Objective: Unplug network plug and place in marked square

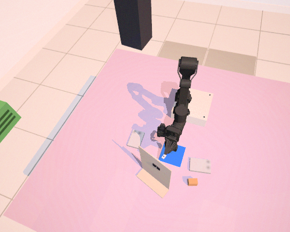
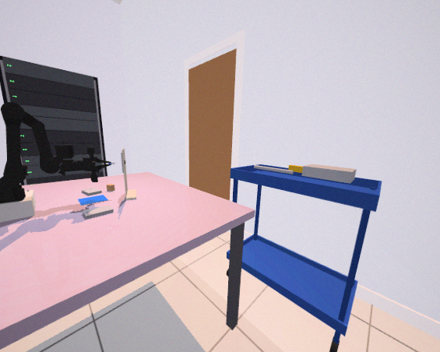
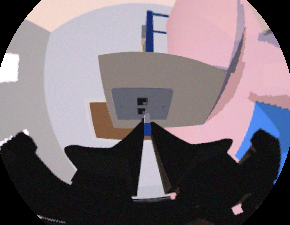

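The blue marked square lies 20 cm below my gripper tip and 10 cm behind it. From my gripper tip the other things lie so: upright panel: 7 cm below, 7 cm ahead, 2 cm to the right; then network plug: right at my gripper tip; then small orange block: 18 cm below, 15 cm to the left.
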